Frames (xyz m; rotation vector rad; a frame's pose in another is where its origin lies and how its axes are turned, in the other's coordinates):
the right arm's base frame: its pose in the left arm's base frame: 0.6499 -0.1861 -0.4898 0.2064 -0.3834 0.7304
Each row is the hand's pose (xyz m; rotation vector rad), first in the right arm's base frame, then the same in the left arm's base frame.
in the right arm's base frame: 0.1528 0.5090 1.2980 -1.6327 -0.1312 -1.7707
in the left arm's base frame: 0.0585 -0.1300 0.7808 -0.9071 -0.6158 -1.4270
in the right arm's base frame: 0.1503 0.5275 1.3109 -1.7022 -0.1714 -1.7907
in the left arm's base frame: 0.0407 -0.1221 0.7924 -0.9508 -0.6559 -1.4751
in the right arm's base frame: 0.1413 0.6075 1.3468 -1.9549 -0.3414 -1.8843
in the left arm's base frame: -0.0296 -0.0805 0.8255 -1.0995 -0.8067 -1.6803
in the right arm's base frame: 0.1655 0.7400 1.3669 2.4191 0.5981 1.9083
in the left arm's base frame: -0.1090 0.0245 0.8604 -1.4161 -1.0465 -1.9458
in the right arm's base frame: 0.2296 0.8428 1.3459 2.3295 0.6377 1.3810
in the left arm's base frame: -0.1300 0.1450 0.8728 -1.8192 -1.2638 -2.0822
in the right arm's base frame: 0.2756 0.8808 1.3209 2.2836 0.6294 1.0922
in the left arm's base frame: -0.1180 0.2085 0.8708 1.9368 1.2803 1.9475
